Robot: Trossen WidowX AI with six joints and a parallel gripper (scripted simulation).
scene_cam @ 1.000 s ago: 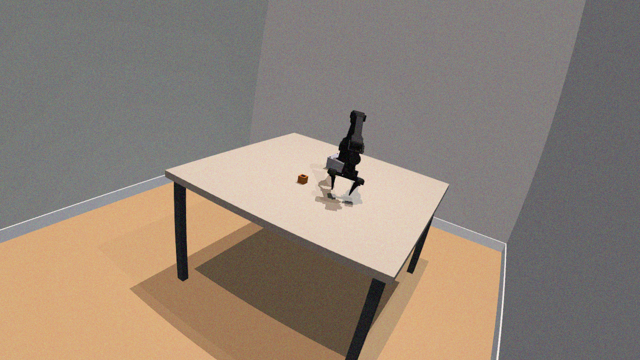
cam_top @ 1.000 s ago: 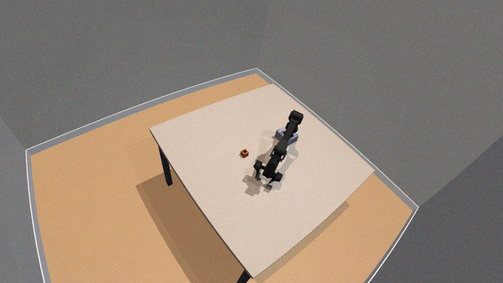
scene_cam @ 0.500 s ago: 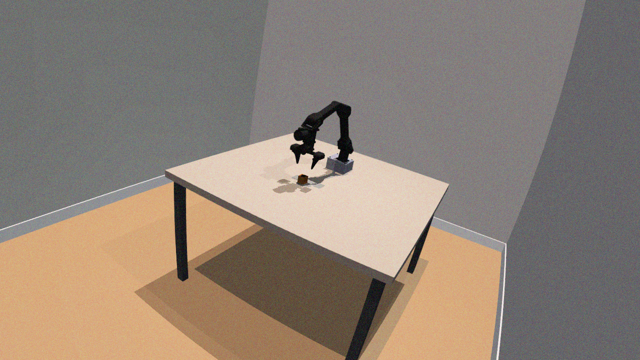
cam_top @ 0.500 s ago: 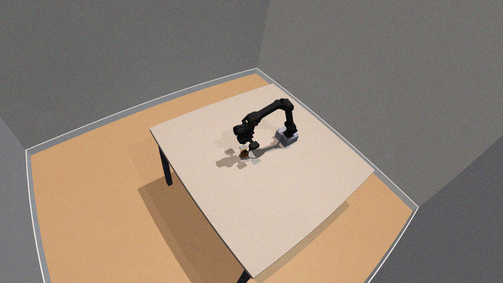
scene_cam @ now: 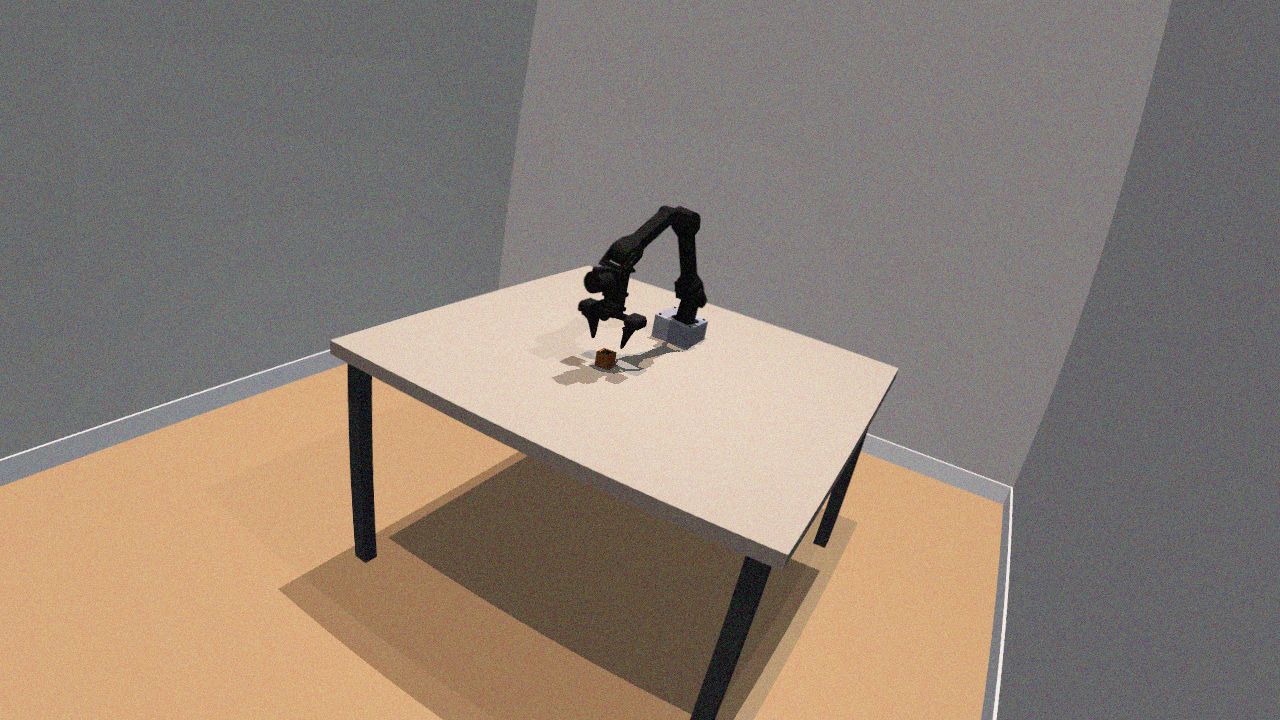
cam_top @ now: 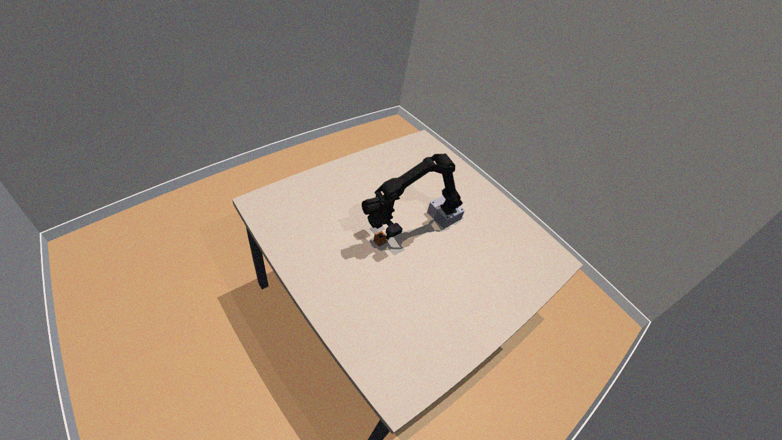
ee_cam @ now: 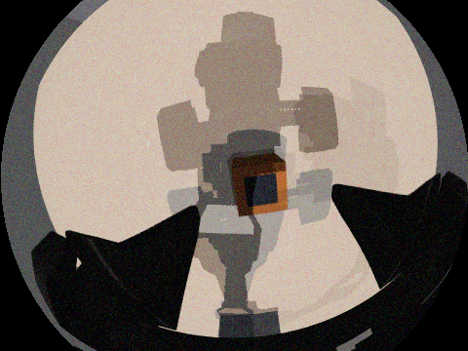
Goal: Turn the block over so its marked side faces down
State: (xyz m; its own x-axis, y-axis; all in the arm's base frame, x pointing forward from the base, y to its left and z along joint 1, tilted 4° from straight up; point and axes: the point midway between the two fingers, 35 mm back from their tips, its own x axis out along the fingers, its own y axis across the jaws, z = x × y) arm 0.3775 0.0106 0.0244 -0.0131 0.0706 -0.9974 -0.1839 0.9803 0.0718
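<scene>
Now: the block 40 mm below my gripper tip.
</scene>
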